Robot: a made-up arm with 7 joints.
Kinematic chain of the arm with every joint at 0, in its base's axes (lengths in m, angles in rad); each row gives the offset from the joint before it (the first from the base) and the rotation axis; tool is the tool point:
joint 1: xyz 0 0.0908 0 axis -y
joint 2: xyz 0 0.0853 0 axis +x
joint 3: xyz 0 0 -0.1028 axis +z
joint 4: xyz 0 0 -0.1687 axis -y
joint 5: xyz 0 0 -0.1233 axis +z
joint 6: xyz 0 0 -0.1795 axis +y
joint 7: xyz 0 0 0 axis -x
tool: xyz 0 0 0
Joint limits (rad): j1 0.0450..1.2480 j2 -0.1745..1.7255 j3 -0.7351..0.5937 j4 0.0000..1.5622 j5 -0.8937..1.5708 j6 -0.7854..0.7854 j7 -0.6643..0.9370
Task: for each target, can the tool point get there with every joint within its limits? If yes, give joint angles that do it. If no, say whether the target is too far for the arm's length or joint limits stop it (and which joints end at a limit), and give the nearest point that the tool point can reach.
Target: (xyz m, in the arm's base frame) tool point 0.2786 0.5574 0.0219
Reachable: yes | joints 0.3204 1.1852 0.2913 1.2098 0.0135 -0.1253 0.0111
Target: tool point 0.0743 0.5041 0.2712
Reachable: yes | joints 1.1120 1.3695 0.4038 1.4409 0.4952 0.1265 0.4655
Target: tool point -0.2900 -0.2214 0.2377
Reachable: no: joint limits stop it (at a limit: joint 1, joint 2, joint 3, joint 4) | nearest point 0.2938 -0.0715 0.1386 | short by 0.611 m
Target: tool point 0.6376 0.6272 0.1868
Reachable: no: too far | nearest point 0.4284 0.4948 0.0662 | short by 0.275 m
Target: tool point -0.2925 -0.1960 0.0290
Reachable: no: joint limits stop it (at a limit: joint 1, joint 2, joint 3, joint 4) | nearest point 0.2349 -0.0715 -0.2243 | short by 0.598 m
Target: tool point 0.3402 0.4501 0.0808
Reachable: yes | joints 0.9539 1.2679 -0.4853 1.3751 -0.0739 -0.4916 0.5935
